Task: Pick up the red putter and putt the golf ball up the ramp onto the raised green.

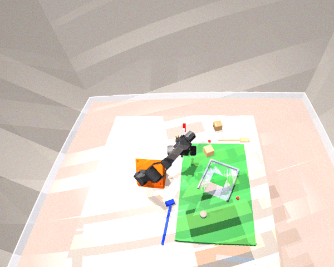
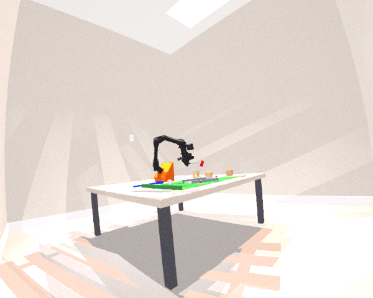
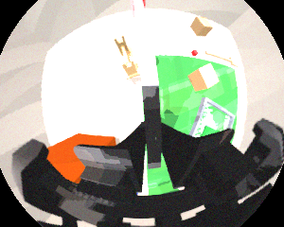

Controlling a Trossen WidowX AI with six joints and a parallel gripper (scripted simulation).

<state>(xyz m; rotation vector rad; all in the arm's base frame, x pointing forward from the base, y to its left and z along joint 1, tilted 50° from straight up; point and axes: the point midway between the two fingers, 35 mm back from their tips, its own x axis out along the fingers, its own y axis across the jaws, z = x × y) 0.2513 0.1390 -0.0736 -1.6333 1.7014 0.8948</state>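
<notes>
My gripper tip is 7 cm past the blue putter, 42 cm to the left of it and 12 cm above it. Also, from my gripper tip: white golf ball (16 cm ahead, 37 cm to the right, 11 cm below); red putter (1 cm behind, 11 cm to the left, 2 cm above).
</notes>
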